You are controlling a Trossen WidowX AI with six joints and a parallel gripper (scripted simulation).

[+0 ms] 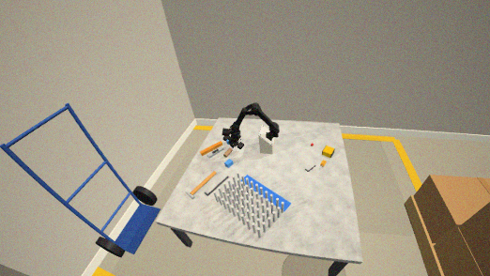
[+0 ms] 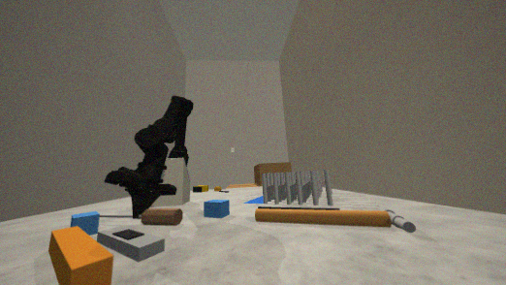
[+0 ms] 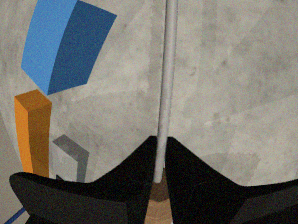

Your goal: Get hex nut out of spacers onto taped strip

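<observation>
The brown-handled pick lies 30 mm behind my gripper tip and 10 mm to the left of it. Also, from my gripper tip: grey block 60 mm ahead, 150 mm to the right; orange bar 20 mm ahead, 200 mm to the right; blue taped strip 440 mm ahead, 320 mm to the left, 10 mm below.
</observation>
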